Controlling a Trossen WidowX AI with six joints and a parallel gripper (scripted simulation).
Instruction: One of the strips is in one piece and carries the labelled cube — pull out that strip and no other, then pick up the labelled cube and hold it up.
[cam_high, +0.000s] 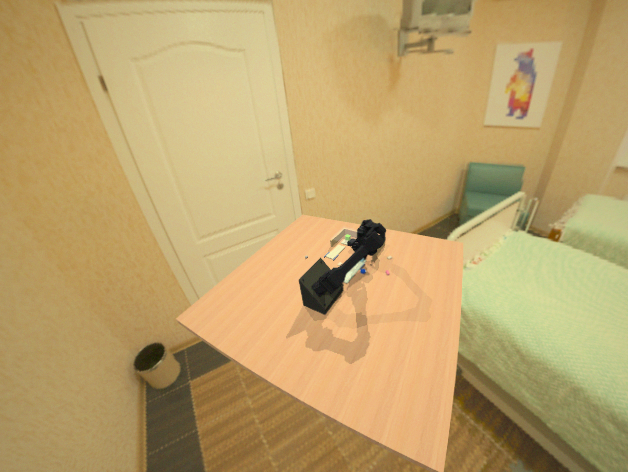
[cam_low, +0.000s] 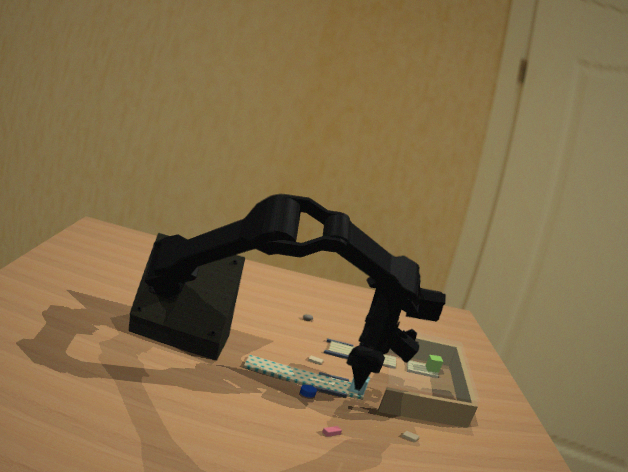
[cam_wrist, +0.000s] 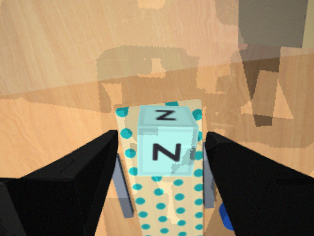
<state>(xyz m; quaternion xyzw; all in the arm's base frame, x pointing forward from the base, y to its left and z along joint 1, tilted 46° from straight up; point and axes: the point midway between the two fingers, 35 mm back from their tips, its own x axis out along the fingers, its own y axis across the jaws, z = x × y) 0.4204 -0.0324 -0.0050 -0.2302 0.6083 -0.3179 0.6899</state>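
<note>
Now: the blue disc 90 mm behind my gripper tip, 60 mm to the right of it and 20 mm below it. Also, from my gripper tip: pink block 40 mm behind, 190 mm to the right, 20 mm below; then light blue labelled cube right at my gripper tip.
</note>
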